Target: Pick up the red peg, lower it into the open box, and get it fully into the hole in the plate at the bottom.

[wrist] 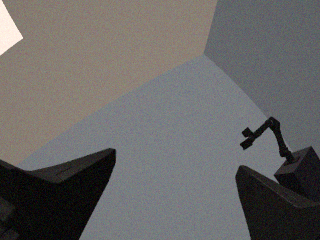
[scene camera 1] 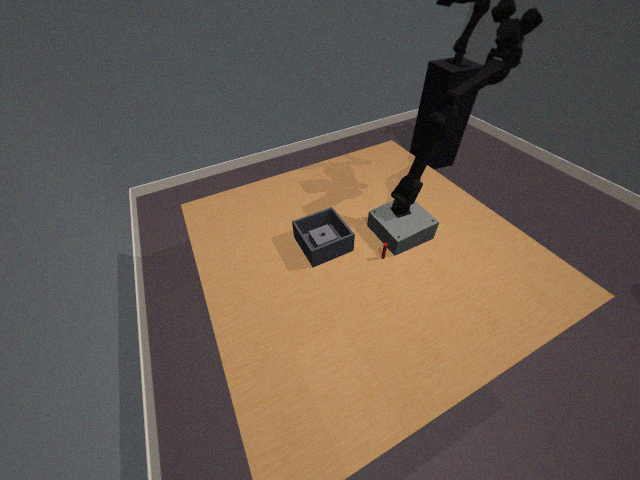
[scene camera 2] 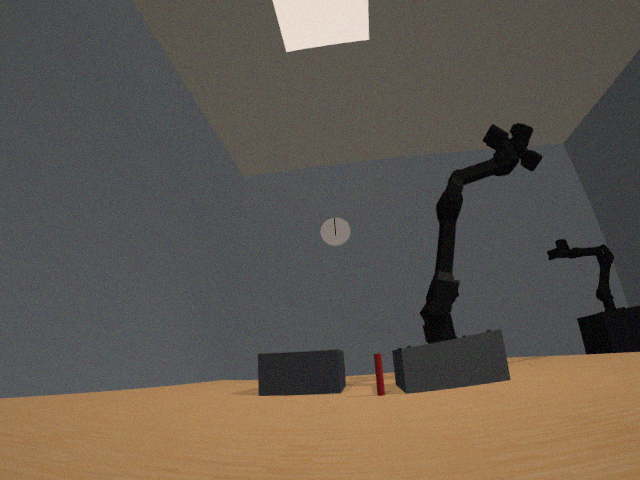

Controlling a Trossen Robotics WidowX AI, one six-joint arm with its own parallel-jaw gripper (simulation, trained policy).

Labels:
dark box: scene camera 1; scene camera 2; not seen in the wrist view (out of frame)
same spot on dark box: [scene camera 1: 344, 244] = [scene camera 2: 318, 366]

